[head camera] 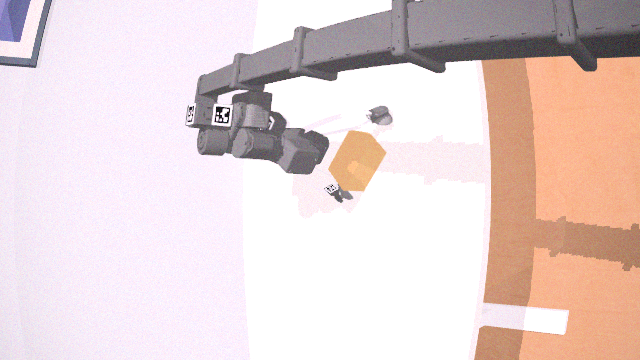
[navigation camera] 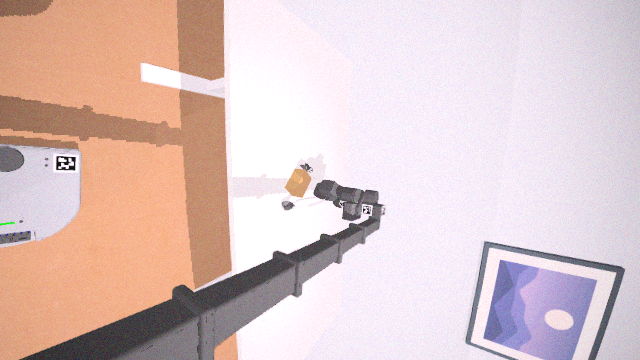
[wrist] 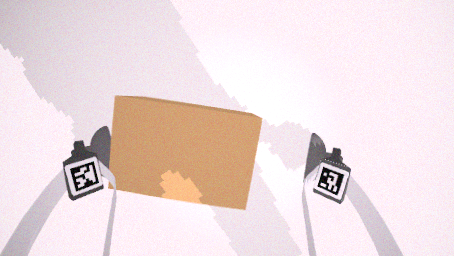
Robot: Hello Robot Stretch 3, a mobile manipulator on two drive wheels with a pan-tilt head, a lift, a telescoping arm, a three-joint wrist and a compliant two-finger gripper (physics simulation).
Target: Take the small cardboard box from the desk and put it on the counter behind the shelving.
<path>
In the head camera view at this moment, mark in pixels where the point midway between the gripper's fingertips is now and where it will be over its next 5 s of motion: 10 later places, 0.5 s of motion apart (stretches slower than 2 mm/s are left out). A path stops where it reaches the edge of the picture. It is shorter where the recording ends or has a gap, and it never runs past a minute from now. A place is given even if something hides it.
My gripper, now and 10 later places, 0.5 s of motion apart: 369,156; 374,151; 377,146; 373,151; 352,153; 335,151; 331,151; 326,149; 346,149; 379,151; 416,153
</path>
